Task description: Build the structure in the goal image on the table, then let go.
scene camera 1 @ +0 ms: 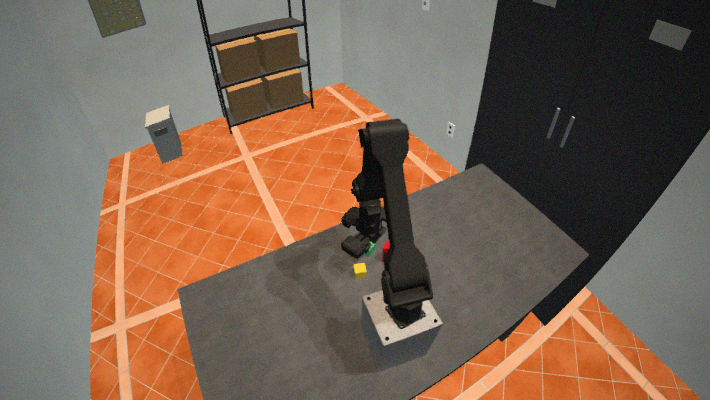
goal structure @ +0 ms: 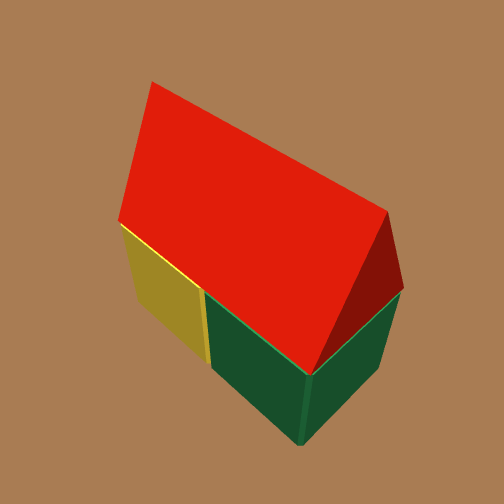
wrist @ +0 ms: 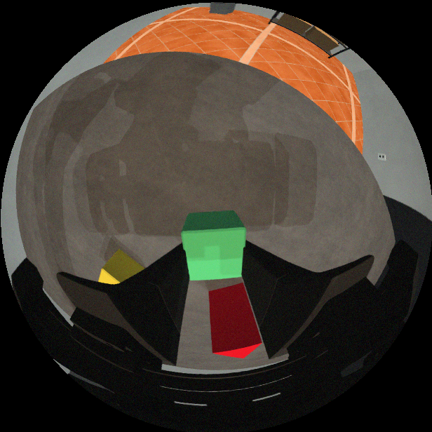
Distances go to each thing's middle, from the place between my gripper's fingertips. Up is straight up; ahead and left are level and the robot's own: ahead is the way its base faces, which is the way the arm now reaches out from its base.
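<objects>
The green block (wrist: 213, 241) is where my hand is, right at it. Counting from my hand, the yellow block (wrist: 120, 266) sits 60 mm behind and 60 mm to the left. As for the red block (wrist: 233, 330), I find it 40 mm to the right of my hand, 20 mm above it and 60 mm behind it.
</objects>
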